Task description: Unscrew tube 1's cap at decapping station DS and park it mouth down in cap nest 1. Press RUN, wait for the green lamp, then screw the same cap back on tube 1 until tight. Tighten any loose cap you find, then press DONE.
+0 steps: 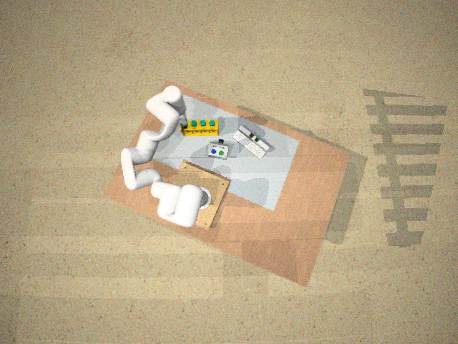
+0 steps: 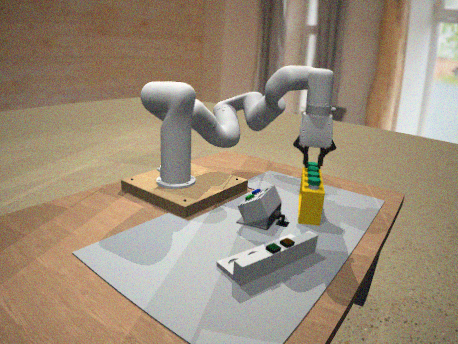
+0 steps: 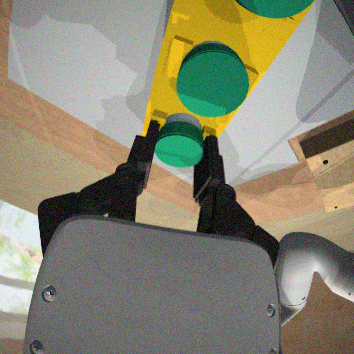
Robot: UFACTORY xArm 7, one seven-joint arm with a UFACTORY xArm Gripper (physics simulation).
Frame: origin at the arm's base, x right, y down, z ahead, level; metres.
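Seen in the pictures: gripper, between the fingertips: (image 1: 184,124) (image 2: 312,167) (image 3: 178,141); arm's base, origin of its link: (image 2: 176,181).
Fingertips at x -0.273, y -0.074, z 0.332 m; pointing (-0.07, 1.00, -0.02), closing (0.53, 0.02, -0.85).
Observation:
Pixels of each thing's top centre, then the offset from my fingertips to it. "*": a spot on its surface instead.
- yellow rack, centre of its top: (image 3: 234,25) (image 2: 312,176) (image 1: 198,124) dx +0.072, dy +0.004, dz +0.039 m
- neighbouring green cap, centre of its top: (image 3: 211,88) (image 1: 193,123) dx +0.049, dy -0.014, dz +0.026 m
- grey button box, centre of its top: (image 2: 261,189) (image 1: 218,147) dx +0.233, dy +0.023, dz -0.030 m
- blue button, centre of its top: (image 2: 256,188) (image 1: 213,150) dx +0.217, dy +0.032, dz -0.057 m
- green button, centre of its top: (image 2: 250,194) (image 1: 221,152) dx +0.260, dy +0.032, dz -0.045 m
- white strip unit, centre of its top: (image 2: 271,238) (image 1: 251,140) dx +0.384, dy +0.053, dz +0.107 m
- dark green square, a spot on its surface: (image 2: 273,247) (image 1: 257,139) * dx +0.413, dy +0.054, dz +0.132 m
- brown square, a spot on its surface: (image 2: 287,242) * dx +0.376, dy +0.053, dz +0.142 m
- small black piece, a spot on its surface: (image 2: 282,220) (image 1: 221,141) * dx +0.218, dy +0.096, dz +0.036 m
A yellow rack (image 1: 201,132) (image 2: 310,210) (image 3: 165,92) stands upright on the mat with several green-capped tubes in a row. My gripper (image 1: 184,124) (image 2: 313,164) (image 3: 178,141) is shut on the green cap (image 3: 179,150) at one end of the row. The cap sits over a grey tube neck at the rack top. The neighbouring green cap (image 1: 194,123) (image 3: 213,80) is outside the fingers. Tube numbers are unreadable. A grey button box (image 1: 218,150) (image 2: 265,206) has a blue button (image 1: 214,151) (image 2: 256,192) and a green button (image 1: 221,153) (image 2: 249,197).
A white strip unit (image 1: 245,141) (image 2: 275,262) with round marks bears a dark green square (image 1: 257,139) (image 2: 273,247) and a brown square (image 2: 287,242); neither looks lit. A small black piece (image 1: 221,142) (image 2: 282,220) is beside the button box. The arm stands on a wooden base (image 2: 150,196).

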